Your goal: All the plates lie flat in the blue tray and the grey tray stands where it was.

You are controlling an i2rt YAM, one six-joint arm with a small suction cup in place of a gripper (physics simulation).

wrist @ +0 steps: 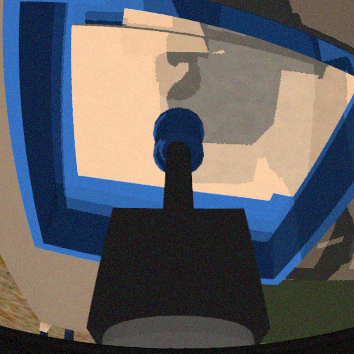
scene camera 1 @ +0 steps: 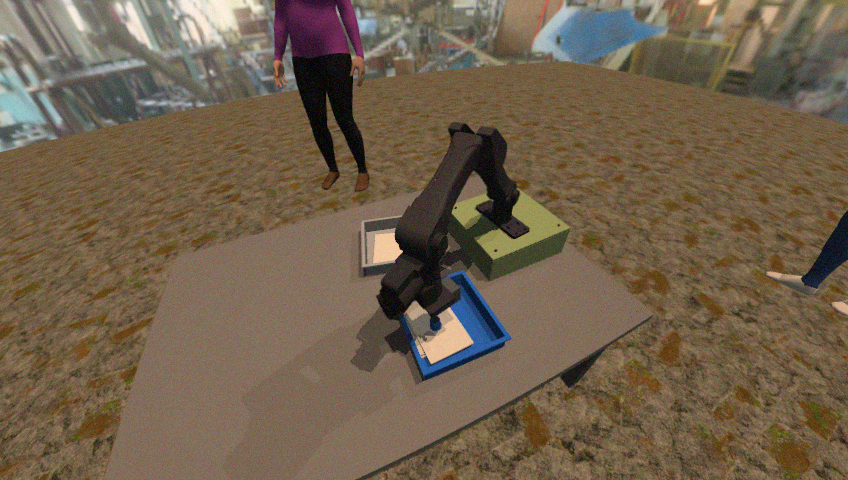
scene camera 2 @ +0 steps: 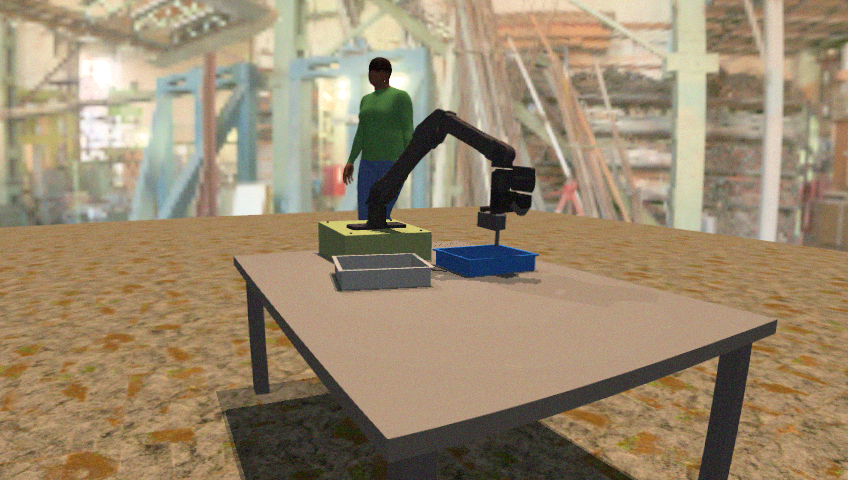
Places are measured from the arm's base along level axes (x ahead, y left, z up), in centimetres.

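Where they show: hand, its tool point: [wrist: 177, 130] [scene camera 1: 435, 326] [scene camera 2: 495, 254]; arm's base, origin of its link: [scene camera 1: 501, 219] [scene camera 2: 376, 227].
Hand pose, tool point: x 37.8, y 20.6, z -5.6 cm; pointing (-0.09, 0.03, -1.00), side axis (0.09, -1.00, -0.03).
Observation:
Things, the pixels of their top centre, and the offset from my tool point.
- blue tray, centre of its top: [wrist: 189, 187] [scene camera 1: 446, 314] [scene camera 2: 484, 251] dy -1.2, dx -3.9, dz +0.5 cm
- grey tray, centre of its top: [scene camera 2: 379, 261] [scene camera 1: 394, 237] dy -36.7, dx -5.4, dz +0.5 cm
- cream plate, centre of its top: [scene camera 1: 391, 247] dy -37.0, dx -3.7, dz -3.6 cm
The blue tray [scene camera 1: 494, 327] [scene camera 2: 483, 263] [wrist: 42, 140] stands on the table in front of the arm's base. Cream square plates [scene camera 1: 452, 341] [wrist: 112, 105] lie flat in it, stacked and slightly offset. My suction cup [scene camera 1: 434, 324] [scene camera 2: 496, 241] [wrist: 178, 133] points straight down over the middle of the top plate, at about the tray's rim height. It holds nothing. The grey tray [scene camera 1: 364, 246] [scene camera 2: 382, 278] stands behind and to the left of the blue tray, and a cream plate [scene camera 1: 386, 248] lies flat in it.
The arm is mounted on a green block [scene camera 1: 516, 241] [scene camera 2: 373, 240] at the table's far edge, right beside both trays. A person in purple [scene camera 1: 322, 71] stands beyond the table. A person in green [scene camera 2: 382, 134] stands behind the base.

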